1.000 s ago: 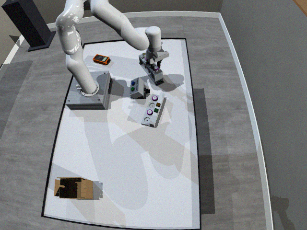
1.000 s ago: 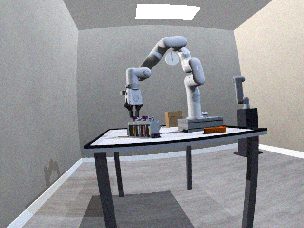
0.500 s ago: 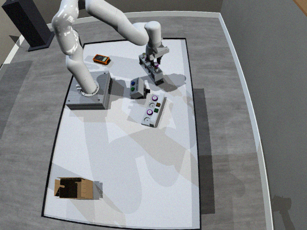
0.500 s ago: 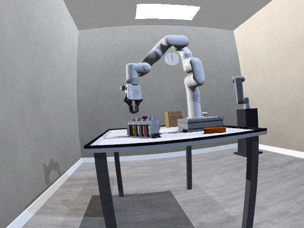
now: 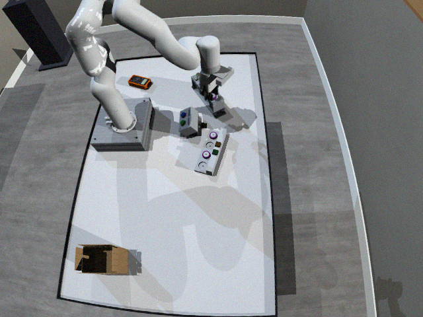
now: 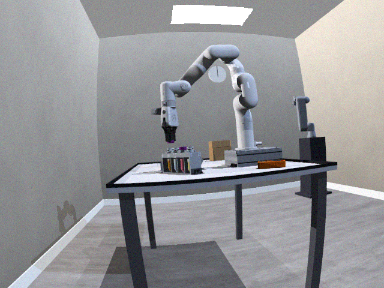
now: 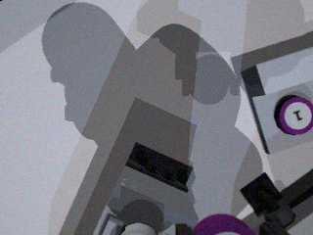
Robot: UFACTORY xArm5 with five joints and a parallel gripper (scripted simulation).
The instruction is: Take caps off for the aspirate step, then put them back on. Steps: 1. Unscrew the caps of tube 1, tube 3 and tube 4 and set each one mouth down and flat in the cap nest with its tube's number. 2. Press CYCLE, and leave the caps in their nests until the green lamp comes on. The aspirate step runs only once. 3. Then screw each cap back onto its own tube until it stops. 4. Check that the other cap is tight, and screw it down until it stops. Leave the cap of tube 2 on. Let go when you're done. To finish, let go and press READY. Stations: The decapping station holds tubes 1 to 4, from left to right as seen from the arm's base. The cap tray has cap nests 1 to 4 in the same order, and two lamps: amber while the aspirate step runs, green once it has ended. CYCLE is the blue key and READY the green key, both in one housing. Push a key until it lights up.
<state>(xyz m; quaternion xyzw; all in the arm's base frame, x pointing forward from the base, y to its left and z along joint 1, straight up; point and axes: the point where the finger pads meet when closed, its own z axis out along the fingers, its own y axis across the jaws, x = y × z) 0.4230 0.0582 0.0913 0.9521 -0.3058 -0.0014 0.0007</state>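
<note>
The blue key lies 140 mm behind my hand, 110 mm below it and 30 mm to the right of it. From my hand the other things lie so: green key 140 mm behind, 110 mm below, 70 mm to the right; key housing 120 mm below, 120 mm behind, 50 mm to the right; cardboard box 680 mm to the right, 440 mm behind, 110 mm below.
</note>
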